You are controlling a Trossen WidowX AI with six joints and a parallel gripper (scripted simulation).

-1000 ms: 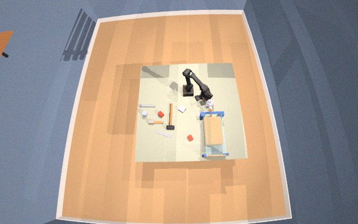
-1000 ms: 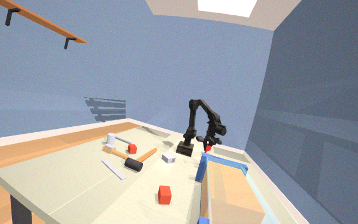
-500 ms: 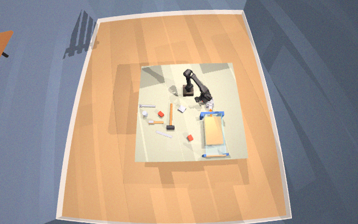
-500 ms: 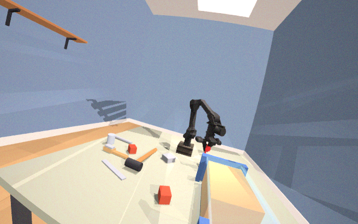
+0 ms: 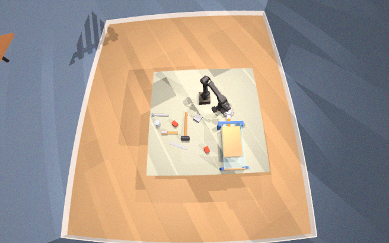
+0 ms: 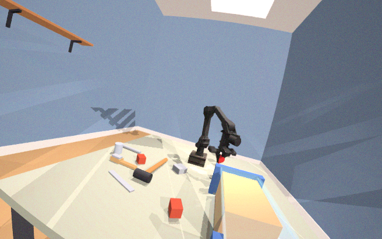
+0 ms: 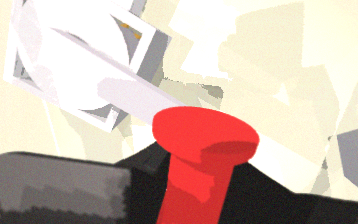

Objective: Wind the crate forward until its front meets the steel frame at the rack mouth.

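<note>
Now: the blue steel frame 160 mm ahead of my gripper tip, 100 mm to the left of it and 10 mm below it. From my gripper tip the other things lie so: white hand winch 90 mm to the left, 80 mm below, 20 mm behind; then crank arm 40 mm to the left, 10 mm below; then red knob 20 mm above.
</note>
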